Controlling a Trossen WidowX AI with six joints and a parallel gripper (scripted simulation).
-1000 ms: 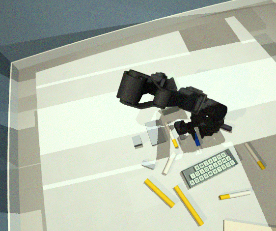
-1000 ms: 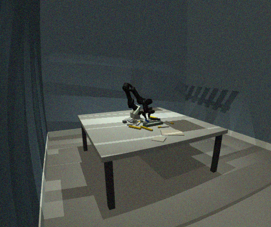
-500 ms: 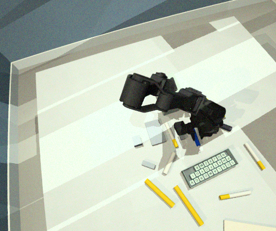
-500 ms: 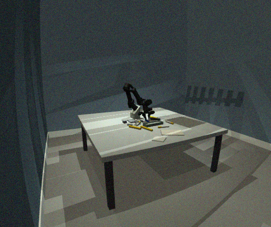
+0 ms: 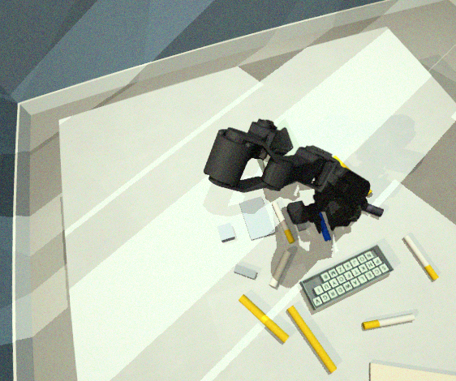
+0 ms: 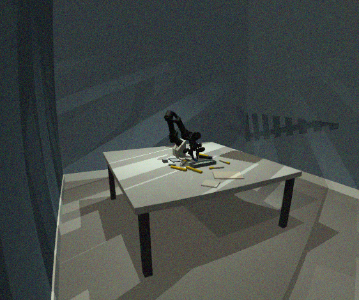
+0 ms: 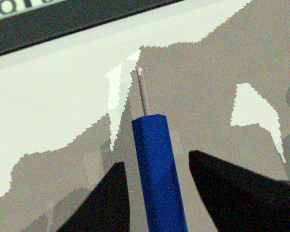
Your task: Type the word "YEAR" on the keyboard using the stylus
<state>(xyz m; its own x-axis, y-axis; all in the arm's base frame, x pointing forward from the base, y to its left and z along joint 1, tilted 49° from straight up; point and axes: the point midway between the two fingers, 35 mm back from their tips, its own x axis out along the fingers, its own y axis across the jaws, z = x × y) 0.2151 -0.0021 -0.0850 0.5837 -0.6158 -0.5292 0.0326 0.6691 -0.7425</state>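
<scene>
My gripper tip is now 50 mm past the dark grey rod and 120 mm to the right of it. The rest, counted from my gripper tip: white stick 60 mm ahead, 140 mm to the right; then blue pen 10 mm ahead; then paper sheet 420 mm ahead, 60 mm to the left, 10 mm below.
</scene>
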